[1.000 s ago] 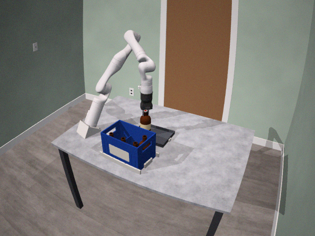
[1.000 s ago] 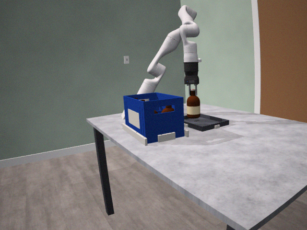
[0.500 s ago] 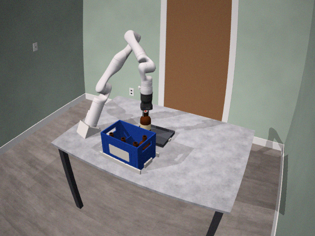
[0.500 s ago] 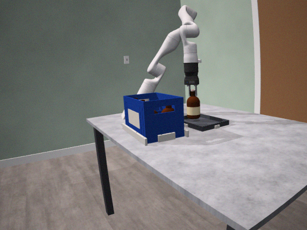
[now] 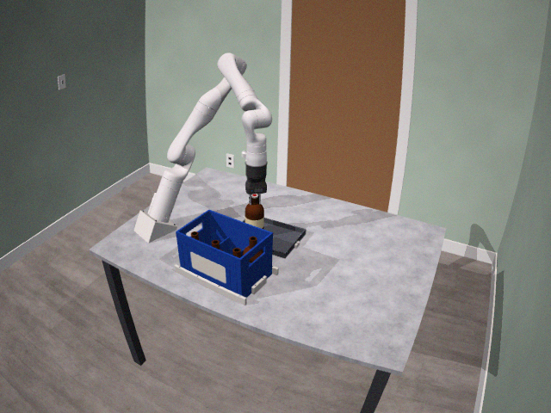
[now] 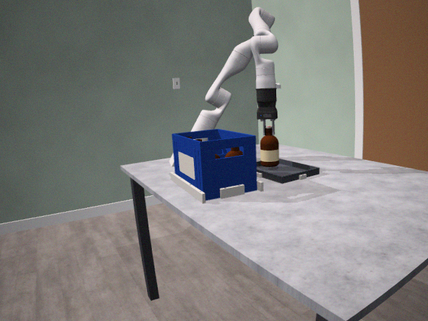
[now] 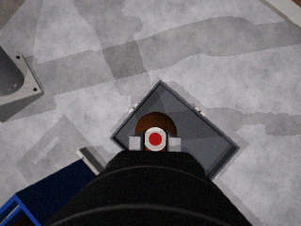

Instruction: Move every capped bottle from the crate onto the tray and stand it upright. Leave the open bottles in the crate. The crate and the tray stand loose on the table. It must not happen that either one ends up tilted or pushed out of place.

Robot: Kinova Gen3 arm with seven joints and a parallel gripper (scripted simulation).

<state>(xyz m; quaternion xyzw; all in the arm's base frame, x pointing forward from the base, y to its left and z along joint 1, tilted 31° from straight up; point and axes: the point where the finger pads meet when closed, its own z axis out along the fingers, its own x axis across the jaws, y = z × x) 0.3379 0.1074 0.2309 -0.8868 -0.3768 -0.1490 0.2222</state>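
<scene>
The brown capped bottle is 6 cm below my hand. From my hand the other things lie so: open bottle 8 cm ahead, 32 cm to the right, 7 cm below; blue crate 7 cm ahead, 27 cm to the right, 8 cm below; dark tray 5 cm ahead, 1 cm to the left, 15 cm below.
</scene>
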